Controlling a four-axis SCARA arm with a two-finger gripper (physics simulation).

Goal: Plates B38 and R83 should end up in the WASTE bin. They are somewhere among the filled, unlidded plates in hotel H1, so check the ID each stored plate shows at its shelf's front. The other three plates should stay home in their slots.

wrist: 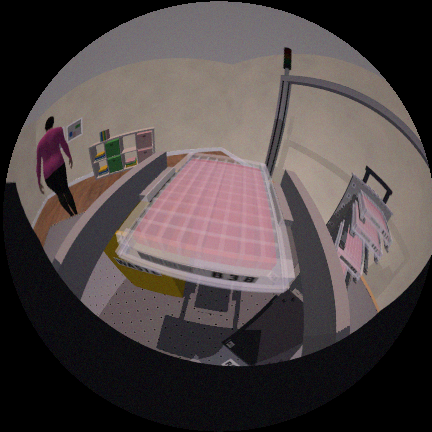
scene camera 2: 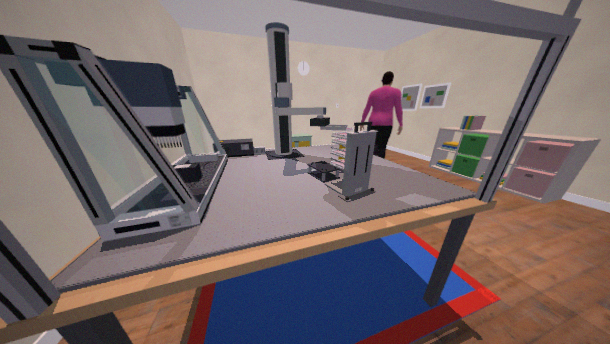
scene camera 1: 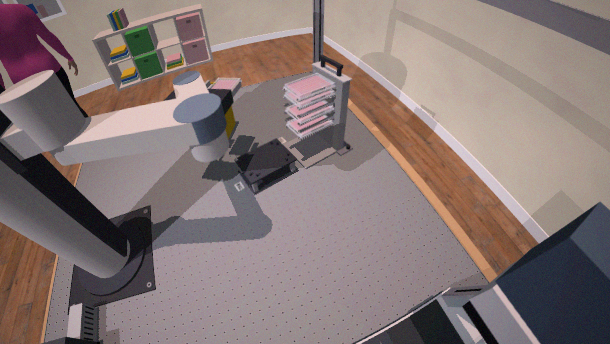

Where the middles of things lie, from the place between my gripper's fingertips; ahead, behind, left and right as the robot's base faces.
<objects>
Right now my hand is 1 cm past the plate B38 (wrist: 215, 220), 2 cm to the left of it and 1 cm above it. Round my hand: plate B33 (scene camera 1: 308, 86) (23 cm ahead, 13 cm to the right, 1 cm below); plate R83 (wrist: 363, 232) (23 cm ahead, 13 cm to the right, 3 cm below); plate B83 (wrist: 351, 257) (23 cm ahead, 13 cm to the right, 9 cm below).
</objects>
